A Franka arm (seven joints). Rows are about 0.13 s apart.
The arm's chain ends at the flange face. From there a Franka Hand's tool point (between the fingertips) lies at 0.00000 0.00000 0.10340 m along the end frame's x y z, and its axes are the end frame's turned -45 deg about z.
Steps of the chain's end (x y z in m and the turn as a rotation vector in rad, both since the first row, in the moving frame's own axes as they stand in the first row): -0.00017 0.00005 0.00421 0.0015 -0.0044 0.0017; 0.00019 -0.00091 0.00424 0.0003 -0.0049 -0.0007; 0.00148 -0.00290 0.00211 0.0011 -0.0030 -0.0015; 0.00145 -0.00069 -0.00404 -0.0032 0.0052 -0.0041; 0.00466 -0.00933 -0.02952 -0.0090 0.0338 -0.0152; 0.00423 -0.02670 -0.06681 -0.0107 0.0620 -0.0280; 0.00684 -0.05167 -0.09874 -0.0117 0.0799 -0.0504
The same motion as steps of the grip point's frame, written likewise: -0.00037 -0.00052 0.00421 0.0042 -0.0021 0.0017; 0.00044 -0.00089 0.00424 0.0037 -0.0033 -0.0007; 0.00296 -0.00130 0.00211 0.0029 -0.0013 -0.0015; 0.00166 0.00115 -0.00404 -0.0059 0.0014 -0.0041; 0.01173 -0.00019 -0.02958 -0.0303 0.0175 -0.0152; 0.02569 -0.01063 -0.06701 -0.0514 0.0363 -0.0280; 0.04652 -0.02514 -0.09908 -0.0648 0.0482 -0.0504
